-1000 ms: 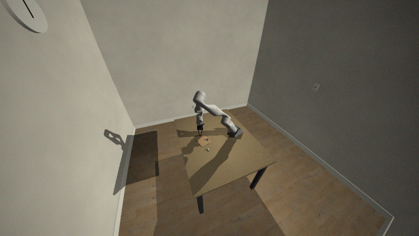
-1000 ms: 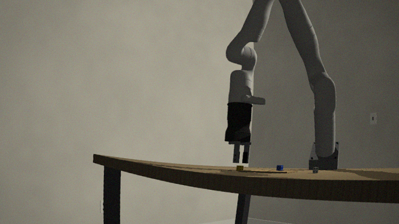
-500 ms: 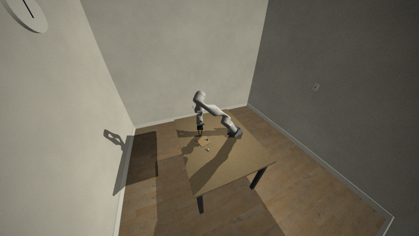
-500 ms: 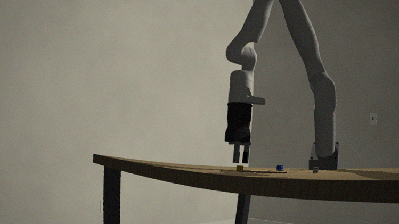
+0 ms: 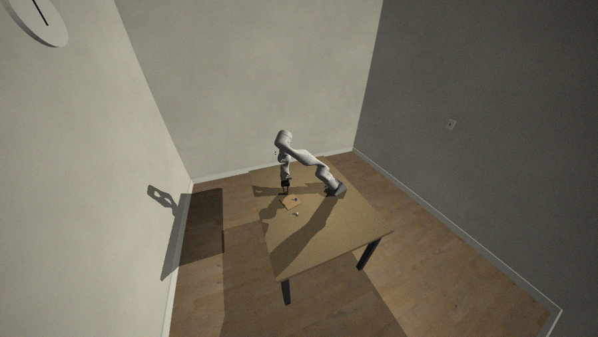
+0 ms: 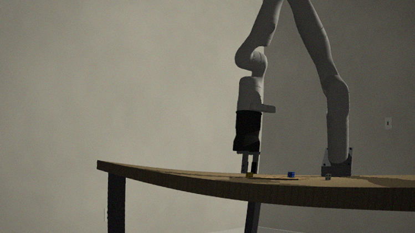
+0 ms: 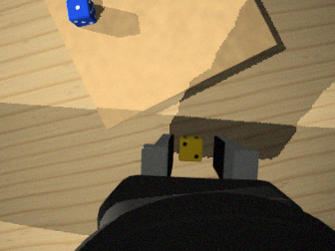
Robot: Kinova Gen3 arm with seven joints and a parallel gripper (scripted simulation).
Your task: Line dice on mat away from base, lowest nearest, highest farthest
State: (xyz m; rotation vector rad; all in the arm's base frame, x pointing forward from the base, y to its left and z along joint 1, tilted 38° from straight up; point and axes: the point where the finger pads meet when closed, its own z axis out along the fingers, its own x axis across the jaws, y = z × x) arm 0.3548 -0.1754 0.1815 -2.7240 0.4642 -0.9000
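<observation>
The yellow die is 20 mm below my hand. From my hand the other things lie so: white die (260 mm to the left, 20 mm below); blue die (50 mm behind, 120 mm to the left, 20 mm below); tan mat (10 mm behind, 110 mm to the left, 30 mm below).
</observation>
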